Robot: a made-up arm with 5 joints. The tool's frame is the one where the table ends. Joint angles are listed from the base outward.
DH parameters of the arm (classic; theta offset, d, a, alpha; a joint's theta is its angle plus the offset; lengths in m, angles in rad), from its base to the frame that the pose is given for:
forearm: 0 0.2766 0 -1.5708
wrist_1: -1.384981 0 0.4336 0
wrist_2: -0.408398 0 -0.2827 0
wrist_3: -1.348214 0 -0.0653 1.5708
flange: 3.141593 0.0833 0 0
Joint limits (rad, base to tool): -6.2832..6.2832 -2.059..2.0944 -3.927..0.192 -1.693..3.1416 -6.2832..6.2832
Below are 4 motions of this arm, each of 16 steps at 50 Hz.
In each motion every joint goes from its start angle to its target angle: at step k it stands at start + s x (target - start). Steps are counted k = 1, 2, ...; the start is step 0. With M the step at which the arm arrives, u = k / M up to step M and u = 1 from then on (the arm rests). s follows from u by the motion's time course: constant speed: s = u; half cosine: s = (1 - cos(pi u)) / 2; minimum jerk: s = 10 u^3 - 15 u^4 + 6 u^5.
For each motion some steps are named. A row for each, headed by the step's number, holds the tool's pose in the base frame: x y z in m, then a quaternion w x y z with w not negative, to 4 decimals.
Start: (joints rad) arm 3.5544 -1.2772 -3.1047 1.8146 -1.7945
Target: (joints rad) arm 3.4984 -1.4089 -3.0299 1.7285 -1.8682
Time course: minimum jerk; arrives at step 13
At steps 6, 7, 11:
6: 0.6414 0.2628 0.5828 0.7281 0.2270 -0.1134 -0.6368
7: 0.6487 0.2597 0.5727 0.7240 0.2182 -0.1087 -0.6453
11: 0.6681 0.2503 0.5438 0.7119 0.1937 -0.0956 -0.6683

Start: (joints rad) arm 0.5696 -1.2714 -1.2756 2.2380 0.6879
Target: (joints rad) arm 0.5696 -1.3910 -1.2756 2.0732 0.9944
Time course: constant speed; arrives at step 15
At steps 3, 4, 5, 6, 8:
3: -0.1693 -0.1084 0.6809 0.1115 -0.9794 0.0882 -0.1438
4: -0.1715 -0.1099 0.6803 0.1187 -0.9766 0.0980 -0.1499
5: -0.1738 -0.1113 0.6797 0.1261 -0.9737 0.1078 -0.1560
6: -0.1760 -0.1127 0.6791 0.1336 -0.9707 0.1175 -0.1618
8: -0.1805 -0.1156 0.6778 0.1489 -0.9639 0.1367 -0.1731

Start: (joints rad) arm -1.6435 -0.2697 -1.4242 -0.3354 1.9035
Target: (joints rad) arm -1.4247 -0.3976 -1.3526 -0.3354 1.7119
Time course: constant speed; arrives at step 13
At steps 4, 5, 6, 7, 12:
4: -0.0014 -0.2551 0.9035 0.1142 0.0724 0.5155 -0.8462
5: 0.0029 -0.2500 0.9043 0.1153 0.0640 0.5147 -0.8472
6: 0.0069 -0.2448 0.9050 0.1163 0.0557 0.5138 -0.8481
7: 0.0108 -0.2396 0.9057 0.1173 0.0474 0.5128 -0.8491
12: 0.0276 -0.2127 0.9085 0.1226 0.0067 0.5056 -0.8540

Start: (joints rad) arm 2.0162 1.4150 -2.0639 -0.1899 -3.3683
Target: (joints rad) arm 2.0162 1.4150 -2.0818 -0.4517 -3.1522
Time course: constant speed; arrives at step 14
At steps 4, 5, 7, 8, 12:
4: -0.3259 0.6827 0.0841 0.2666 -0.7950 0.4141 0.3542
5: -0.3260 0.6829 0.0865 0.2692 -0.7878 0.4181 0.3635
7: -0.3261 0.6831 0.0912 0.2739 -0.7732 0.4258 0.3820
8: -0.3261 0.6831 0.0936 0.2760 -0.7657 0.4294 0.3913
12: -0.3260 0.6830 0.1031 0.2829 -0.7351 0.4426 0.4286

